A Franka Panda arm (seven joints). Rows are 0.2 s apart.
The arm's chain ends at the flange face. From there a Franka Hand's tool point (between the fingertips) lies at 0.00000 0.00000 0.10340 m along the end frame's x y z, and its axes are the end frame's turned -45 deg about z.
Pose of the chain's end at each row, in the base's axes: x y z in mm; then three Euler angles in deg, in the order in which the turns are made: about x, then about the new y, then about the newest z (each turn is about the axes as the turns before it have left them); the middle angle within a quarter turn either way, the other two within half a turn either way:
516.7 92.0 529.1 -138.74 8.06 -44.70
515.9 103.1 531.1 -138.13 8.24 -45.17
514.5 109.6 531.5 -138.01 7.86 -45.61
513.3 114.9 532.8 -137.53 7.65 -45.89
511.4 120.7 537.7 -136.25 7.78 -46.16
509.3 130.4 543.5 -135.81 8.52 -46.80
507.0 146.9 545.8 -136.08 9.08 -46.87
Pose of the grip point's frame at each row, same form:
531.2 159.5 452.1 -138.74 8.06 -89.70
530.7 171.4 454.9 -138.13 8.24 -90.17
528.6 178.1 455.4 -138.01 7.86 -90.61
527.1 184.1 457.2 -137.53 7.65 -90.89
525.4 191.5 463.7 -136.25 7.78 -91.16
524.6 201.7 470.2 -135.81 8.52 -91.80
523.3 217.7 472.3 -136.08 9.08 -91.87

